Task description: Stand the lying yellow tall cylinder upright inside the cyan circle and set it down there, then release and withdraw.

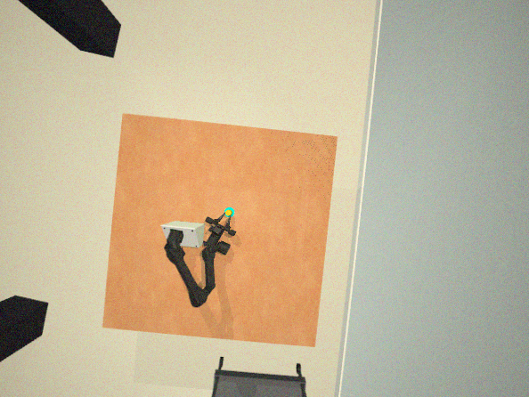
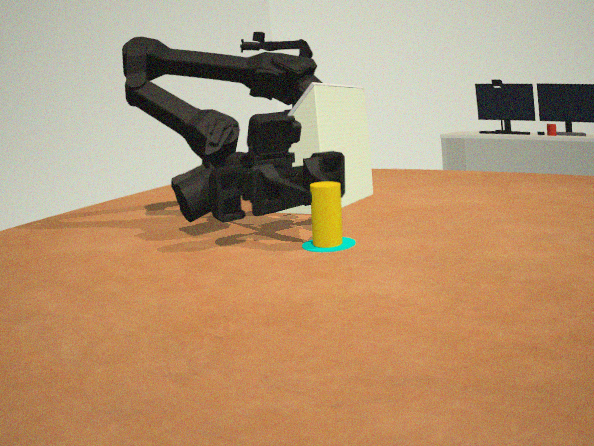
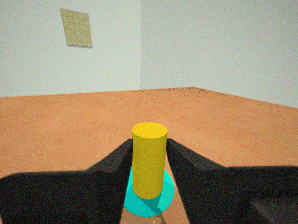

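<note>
Right now my gripper tip is 20 mm above the yellow tall cylinder. The rest, counted from my gripper tip: cyan circle 50 mm below.
</note>
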